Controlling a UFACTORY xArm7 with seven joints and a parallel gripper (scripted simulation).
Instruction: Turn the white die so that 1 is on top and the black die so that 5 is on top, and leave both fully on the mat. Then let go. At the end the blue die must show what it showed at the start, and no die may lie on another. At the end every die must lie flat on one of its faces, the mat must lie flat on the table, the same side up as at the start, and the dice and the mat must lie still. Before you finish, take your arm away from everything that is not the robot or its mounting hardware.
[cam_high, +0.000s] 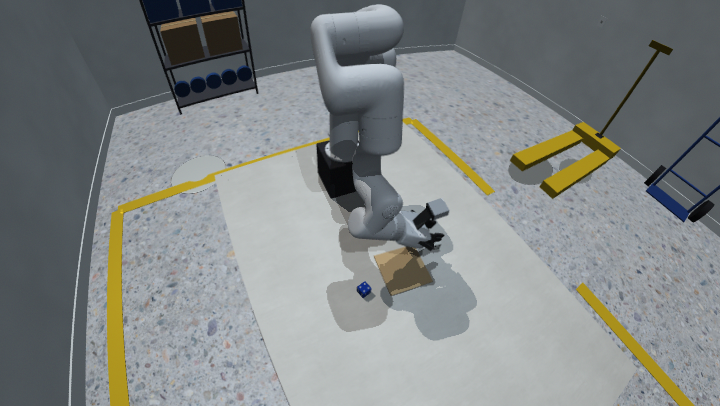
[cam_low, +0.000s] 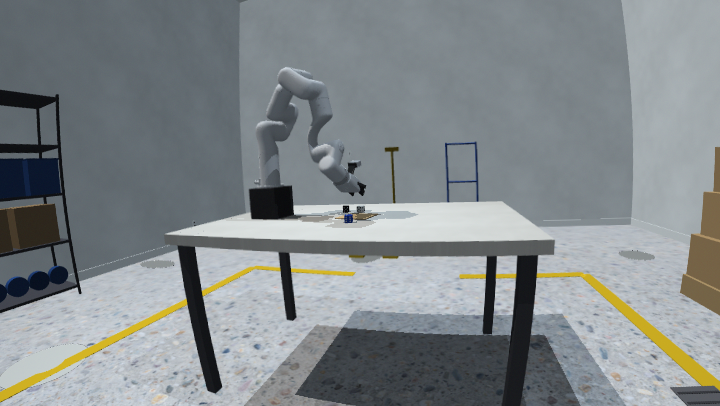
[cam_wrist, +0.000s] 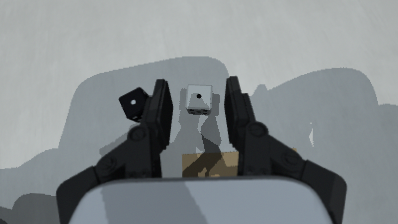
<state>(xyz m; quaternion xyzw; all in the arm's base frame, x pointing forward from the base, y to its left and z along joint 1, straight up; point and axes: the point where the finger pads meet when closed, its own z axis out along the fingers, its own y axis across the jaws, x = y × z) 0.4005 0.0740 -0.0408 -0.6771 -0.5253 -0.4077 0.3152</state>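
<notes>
Right now my hand is 1 cm short of the white die, 3 cm to the right of it and 9 cm above it. The rest, counted from my hand: black die (7 cm behind, 5 cm to the left, 9 cm below); then blue die (2 cm ahead, 25 cm to the right, 9 cm below); then tan mat (2 cm ahead, 11 cm to the right, 10 cm below).
</notes>
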